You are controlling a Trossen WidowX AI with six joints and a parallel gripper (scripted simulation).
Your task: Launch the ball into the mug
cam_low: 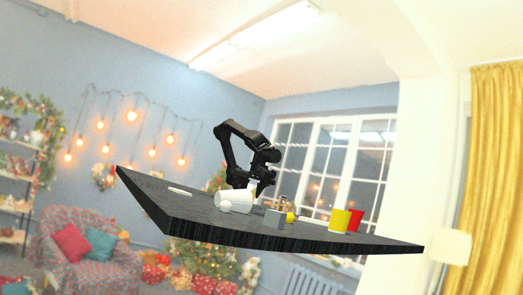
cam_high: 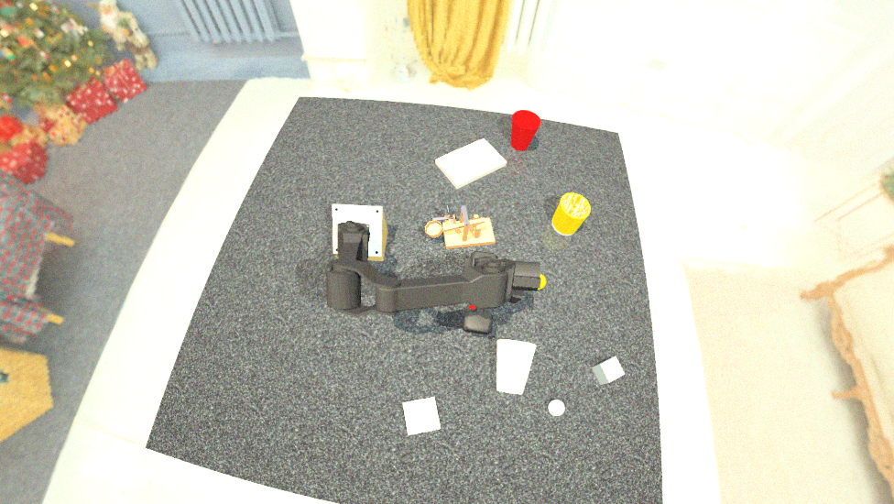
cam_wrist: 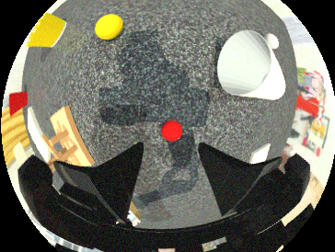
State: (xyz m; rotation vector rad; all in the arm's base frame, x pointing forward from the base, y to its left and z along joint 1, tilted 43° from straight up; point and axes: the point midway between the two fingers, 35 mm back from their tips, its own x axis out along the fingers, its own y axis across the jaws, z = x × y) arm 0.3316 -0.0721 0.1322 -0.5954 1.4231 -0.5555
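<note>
The red ball lies 50 mm below my gripper tip. Round my gripper tip: yellow ball: 160 mm ahead, 100 mm to the left, 40 mm below; wooden catapult: 230 mm to the left, 80 mm behind, 10 mm below; white tile: 280 mm to the right, 100 mm behind, 60 mm below.
</note>
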